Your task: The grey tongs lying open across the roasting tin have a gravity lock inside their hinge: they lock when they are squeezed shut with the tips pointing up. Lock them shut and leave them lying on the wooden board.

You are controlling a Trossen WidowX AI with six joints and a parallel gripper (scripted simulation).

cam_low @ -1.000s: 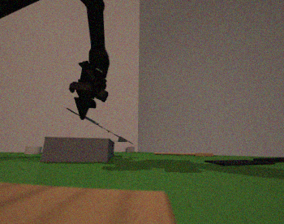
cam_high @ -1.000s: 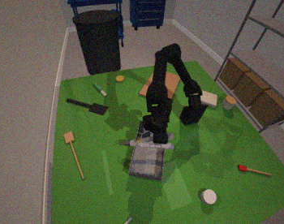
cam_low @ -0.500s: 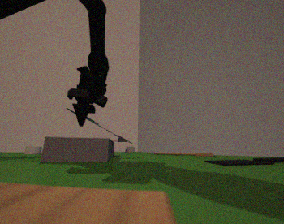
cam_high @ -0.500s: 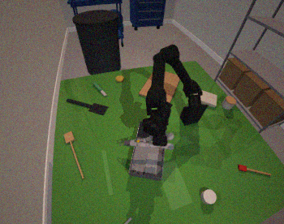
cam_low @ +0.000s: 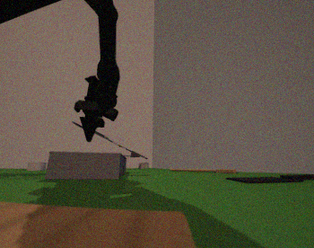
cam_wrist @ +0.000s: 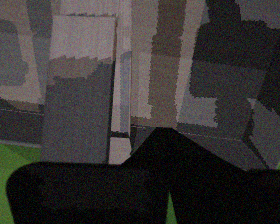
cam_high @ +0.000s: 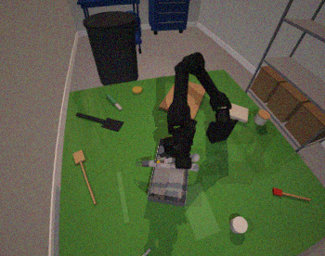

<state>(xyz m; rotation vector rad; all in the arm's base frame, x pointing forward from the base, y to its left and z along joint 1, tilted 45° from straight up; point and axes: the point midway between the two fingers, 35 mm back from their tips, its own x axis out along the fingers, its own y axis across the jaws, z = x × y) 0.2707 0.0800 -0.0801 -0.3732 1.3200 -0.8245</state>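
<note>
The grey roasting tin is 5 cm ahead of my gripper tip, 2 cm to the left of it and 7 cm below it. From my gripper tip the other things lie so: black spatula: 36 cm ahead, 39 cm to the right, 10 cm below; pale block: 49 cm behind, 27 cm to the right, 9 cm below; wooden board: 21 cm behind, 48 cm to the right, 9 cm below.
</note>
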